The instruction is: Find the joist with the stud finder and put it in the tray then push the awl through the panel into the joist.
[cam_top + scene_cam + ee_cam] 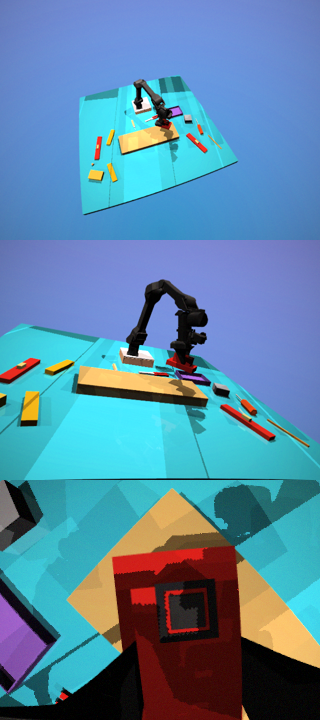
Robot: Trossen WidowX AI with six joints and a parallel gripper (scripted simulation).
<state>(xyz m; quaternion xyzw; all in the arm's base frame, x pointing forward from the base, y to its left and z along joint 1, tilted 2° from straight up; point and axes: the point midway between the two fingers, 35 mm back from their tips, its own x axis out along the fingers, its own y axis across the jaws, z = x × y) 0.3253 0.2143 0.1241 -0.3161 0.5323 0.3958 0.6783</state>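
The purple tray is 24 cm behind my gripper tip, 13 cm to the left of it and 13 cm below it. Round my gripper tip: grey block (12 cm behind, 25 cm to the left, 13 cm below); stud finder (1 cm to the left, 2 cm above); awl (12 cm behind, 28 cm to the right, 14 cm below).
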